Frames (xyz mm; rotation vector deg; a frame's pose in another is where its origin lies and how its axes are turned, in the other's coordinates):
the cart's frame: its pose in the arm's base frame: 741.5 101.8 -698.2 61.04 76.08 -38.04
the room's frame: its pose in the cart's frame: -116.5 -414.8 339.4 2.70 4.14 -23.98
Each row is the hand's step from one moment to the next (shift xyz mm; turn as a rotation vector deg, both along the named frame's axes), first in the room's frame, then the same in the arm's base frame.
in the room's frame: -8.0 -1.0 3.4 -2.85 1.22 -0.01
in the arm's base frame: 2.3 -4.1 7.4 1.75 0.32 2.54
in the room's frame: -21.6 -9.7 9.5 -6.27 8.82 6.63
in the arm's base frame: 0.2 -14.2 21.2 11.92 -2.75 3.39
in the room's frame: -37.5 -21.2 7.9 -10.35 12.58 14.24
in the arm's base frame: -7.0 -18.7 39.0 19.21 -8.36 5.43
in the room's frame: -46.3 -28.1 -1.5 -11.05 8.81 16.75
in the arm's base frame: -14.7 -13.6 50.3 17.00 -12.26 6.40
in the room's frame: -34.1 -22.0 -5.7 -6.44 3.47 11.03
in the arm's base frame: -13.8 -6.4 38.0 8.93 -8.99 3.83
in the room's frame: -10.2 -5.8 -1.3 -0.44 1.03 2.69
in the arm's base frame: -3.3 -2.0 11.2 2.08 -2.04 -0.20
